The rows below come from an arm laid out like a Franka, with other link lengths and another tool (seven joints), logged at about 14 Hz.
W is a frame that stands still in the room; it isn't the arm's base.
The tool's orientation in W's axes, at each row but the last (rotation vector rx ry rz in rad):
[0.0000 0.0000 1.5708]
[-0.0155 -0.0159 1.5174]
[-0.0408 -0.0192 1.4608]
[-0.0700 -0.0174 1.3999]
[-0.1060 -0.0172 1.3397]
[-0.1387 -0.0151 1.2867]
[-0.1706 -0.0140 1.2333]
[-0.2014 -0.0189 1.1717]
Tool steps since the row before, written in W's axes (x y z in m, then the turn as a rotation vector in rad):
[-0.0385 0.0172 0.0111 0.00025 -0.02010 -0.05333]
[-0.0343 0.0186 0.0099 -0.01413 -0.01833 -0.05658]
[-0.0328 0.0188 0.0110 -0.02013 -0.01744 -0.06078]
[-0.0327 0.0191 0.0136 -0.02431 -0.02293 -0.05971]
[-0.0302 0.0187 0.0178 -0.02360 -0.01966 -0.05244]
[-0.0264 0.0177 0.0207 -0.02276 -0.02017 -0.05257]
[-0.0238 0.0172 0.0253 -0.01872 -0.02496 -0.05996]
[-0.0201 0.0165 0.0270 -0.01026 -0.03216 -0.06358]
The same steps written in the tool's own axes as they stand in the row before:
[0.0172 0.0385 0.0111 -0.02010 -0.00025 -0.05333]
[0.0168 0.0350 0.0106 -0.01910 0.01427 -0.05629]
[0.0150 0.0342 0.0125 -0.01883 0.02049 -0.06025]
[0.0128 0.0346 0.0161 -0.02498 0.02361 -0.05916]
[0.0104 0.0320 0.0212 -0.02199 0.02303 -0.05176]
[0.0081 0.0278 0.0245 -0.02223 0.02210 -0.05202]
[0.0062 0.0243 0.0295 -0.02478 0.01780 -0.06031]
[0.0048 0.0200 0.0313 -0.02775 0.00800 -0.06594]

